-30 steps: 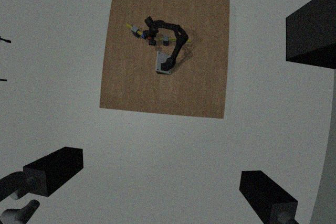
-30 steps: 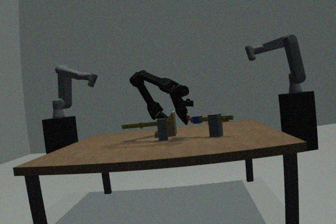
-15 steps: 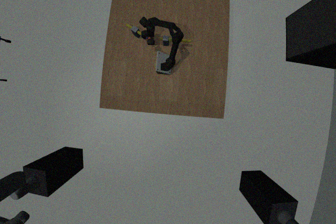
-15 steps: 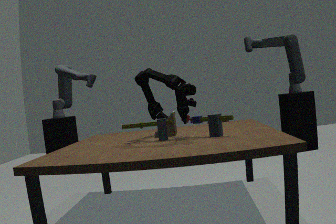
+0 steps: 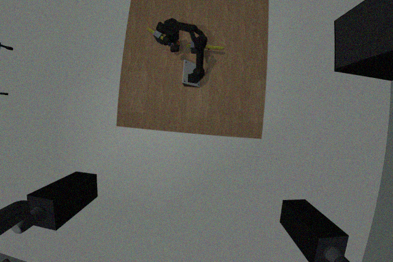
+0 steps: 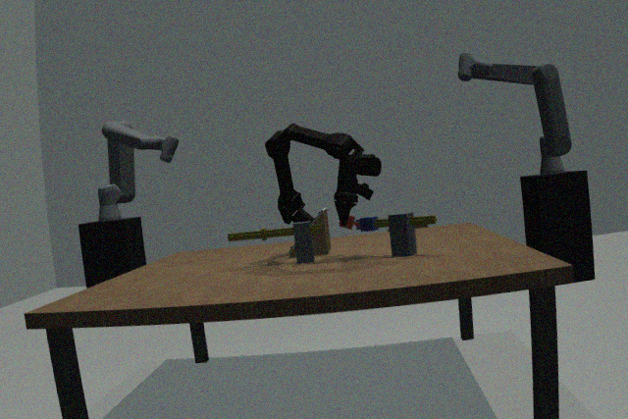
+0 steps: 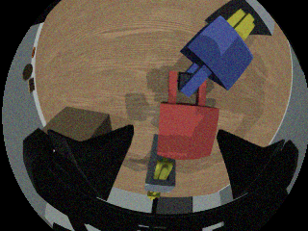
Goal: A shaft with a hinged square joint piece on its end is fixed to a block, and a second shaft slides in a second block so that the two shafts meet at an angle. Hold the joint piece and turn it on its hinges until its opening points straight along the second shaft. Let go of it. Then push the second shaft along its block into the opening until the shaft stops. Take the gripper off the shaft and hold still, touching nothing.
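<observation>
Now: gripper tip 20 mm to the right of the red square joint piece and 10 mm below it.
</observation>
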